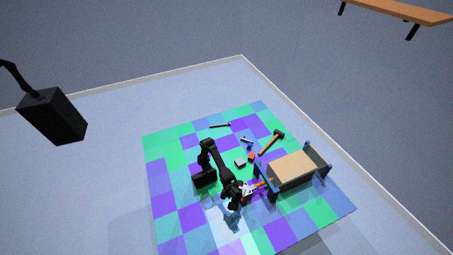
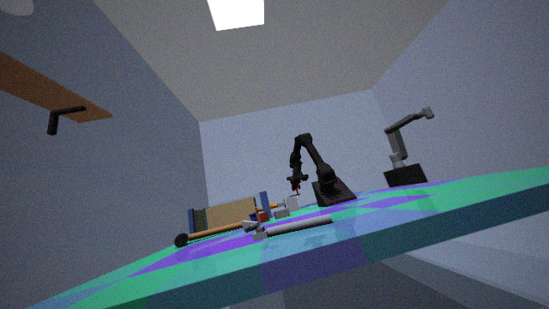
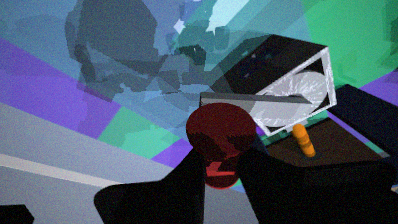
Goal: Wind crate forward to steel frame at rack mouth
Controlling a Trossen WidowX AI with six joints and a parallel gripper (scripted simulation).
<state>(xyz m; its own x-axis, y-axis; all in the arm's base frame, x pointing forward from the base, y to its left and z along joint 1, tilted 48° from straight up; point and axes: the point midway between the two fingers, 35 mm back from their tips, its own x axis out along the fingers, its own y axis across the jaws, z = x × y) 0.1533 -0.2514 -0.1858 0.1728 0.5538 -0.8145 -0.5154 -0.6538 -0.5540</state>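
The red-knobbed crank handle lies 4 cm to the left of my gripper tip, 3 cm below it and 1 cm ahead of it. From my gripper tip the other things lie so: blue steel frame (21 cm ahead, 10 cm to the left, 3 cm below); dark red knob (1 cm to the left, 1 cm behind); grey hand winch (10 cm below, 7 cm to the left, 4 cm ahead).
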